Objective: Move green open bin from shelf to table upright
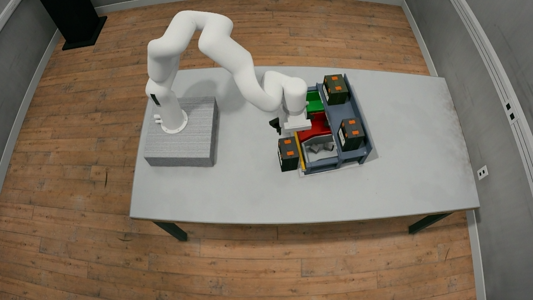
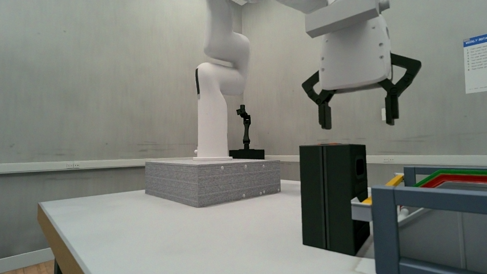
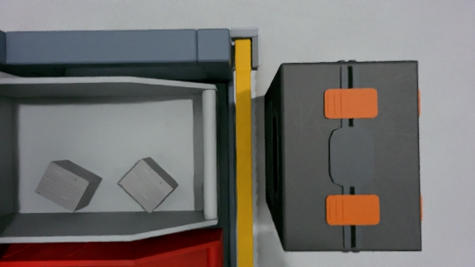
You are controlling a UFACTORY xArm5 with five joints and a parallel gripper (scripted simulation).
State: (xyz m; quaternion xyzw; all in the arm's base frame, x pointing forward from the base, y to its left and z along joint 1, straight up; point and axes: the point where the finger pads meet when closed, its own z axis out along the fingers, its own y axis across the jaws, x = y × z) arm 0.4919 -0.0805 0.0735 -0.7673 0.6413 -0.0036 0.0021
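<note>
Now: hand 2 cm short of the yellow bar, 6 cm to the right of it and 11 cm above it. Round my hand: black case 1 cm behind, 6 cm to the right, 10 cm below; then grey bin 15 cm ahead, 3 cm to the right, 12 cm below; then red bin 12 cm ahead, 8 cm to the left, 12 cm below.
</note>
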